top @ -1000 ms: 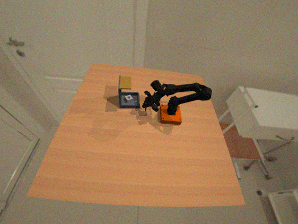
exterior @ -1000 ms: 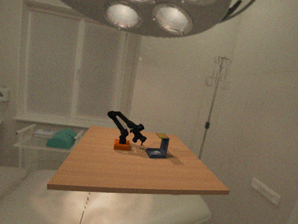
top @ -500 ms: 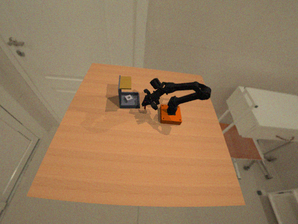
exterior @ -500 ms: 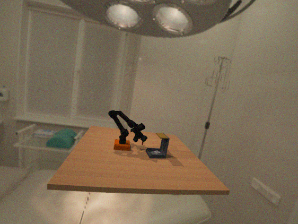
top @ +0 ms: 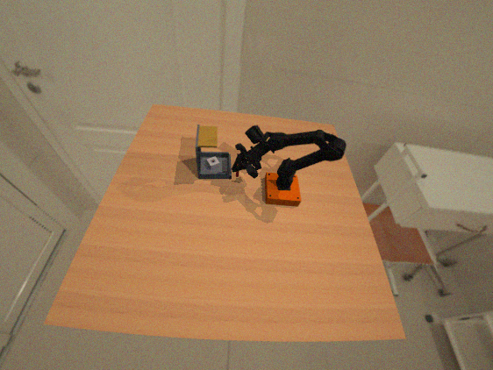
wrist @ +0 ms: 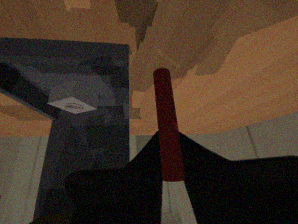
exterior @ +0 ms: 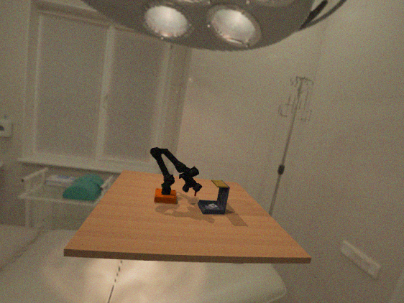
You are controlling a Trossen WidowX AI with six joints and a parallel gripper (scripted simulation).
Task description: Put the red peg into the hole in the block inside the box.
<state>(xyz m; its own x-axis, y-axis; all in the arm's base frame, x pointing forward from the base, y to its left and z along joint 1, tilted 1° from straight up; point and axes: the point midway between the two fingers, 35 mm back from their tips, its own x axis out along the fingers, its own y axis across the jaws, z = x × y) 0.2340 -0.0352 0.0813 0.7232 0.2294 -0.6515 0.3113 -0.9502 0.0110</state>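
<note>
Right now the yellow roof is 120 mm ahead of my gripper tip, 110 mm to the right of it and 110 mm above it. Round my gripper tip: red peg 30 mm behind, 10 mm to the right, 10 mm below.
</note>
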